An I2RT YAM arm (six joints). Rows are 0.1 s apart.
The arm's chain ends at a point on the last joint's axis. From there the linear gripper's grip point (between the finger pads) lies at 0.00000 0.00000 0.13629 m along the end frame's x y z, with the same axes.
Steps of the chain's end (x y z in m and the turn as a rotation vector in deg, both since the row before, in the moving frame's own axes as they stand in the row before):
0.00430, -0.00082, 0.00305, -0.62, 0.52, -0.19
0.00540, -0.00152, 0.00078, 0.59, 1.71, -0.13
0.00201, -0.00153, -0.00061, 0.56, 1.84, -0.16
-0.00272, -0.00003, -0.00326, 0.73, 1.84, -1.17
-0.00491, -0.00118, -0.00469, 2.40, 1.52, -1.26
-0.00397, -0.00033, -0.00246, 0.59, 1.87, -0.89
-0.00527, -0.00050, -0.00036, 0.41, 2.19, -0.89
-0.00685, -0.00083, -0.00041, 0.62, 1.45, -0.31
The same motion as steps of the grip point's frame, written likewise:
0.00554, 0.00065, 0.00304, -0.62, 0.52, -0.19
0.00947, -0.00293, 0.00071, 0.59, 1.71, -0.13
0.00638, -0.00287, -0.00069, 0.56, 1.84, -0.16
0.00164, -0.00181, -0.00334, 0.73, 1.84, -1.17
-0.00136, -0.00693, -0.00486, 2.40, 1.52, -1.26
0.00047, -0.00177, -0.00254, 0.59, 1.87, -0.89
-0.00007, -0.00152, -0.00046, 0.41, 2.19, -0.89
-0.00341, -0.00231, -0.00046, 0.62, 1.45, -0.31

